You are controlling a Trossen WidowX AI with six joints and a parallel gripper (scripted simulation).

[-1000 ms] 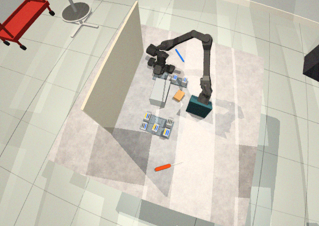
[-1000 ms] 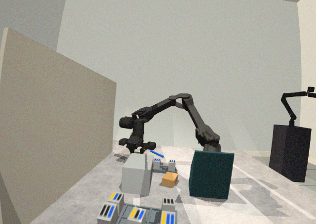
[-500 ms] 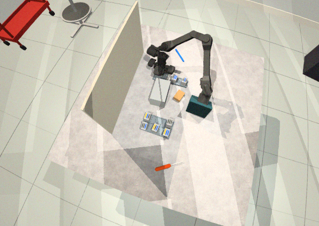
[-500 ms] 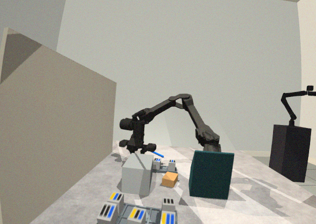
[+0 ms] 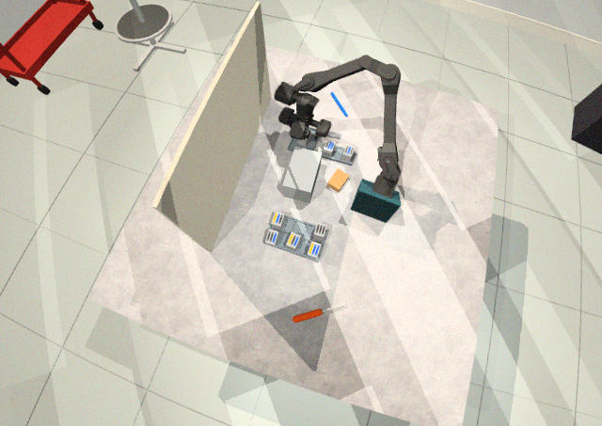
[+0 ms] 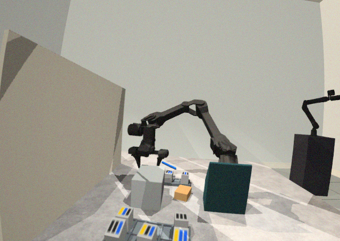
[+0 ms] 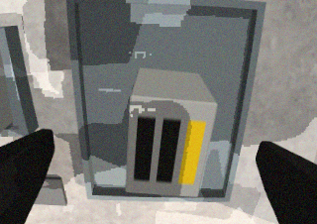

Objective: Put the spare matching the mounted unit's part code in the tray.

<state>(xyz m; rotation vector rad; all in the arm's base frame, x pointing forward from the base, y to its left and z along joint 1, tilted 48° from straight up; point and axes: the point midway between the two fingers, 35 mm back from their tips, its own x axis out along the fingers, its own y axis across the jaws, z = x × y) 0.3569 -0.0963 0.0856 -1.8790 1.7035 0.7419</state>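
Right now my gripper tip is 40 mm above the flat grey-blue tray. From my gripper tip the other things lie so: grey mounted unit: 170 mm to the left, 70 mm behind; then orange block: 190 mm behind, 100 mm to the left, 30 mm below; then blue pen: 230 mm to the right, 40 mm below, 40 mm behind.
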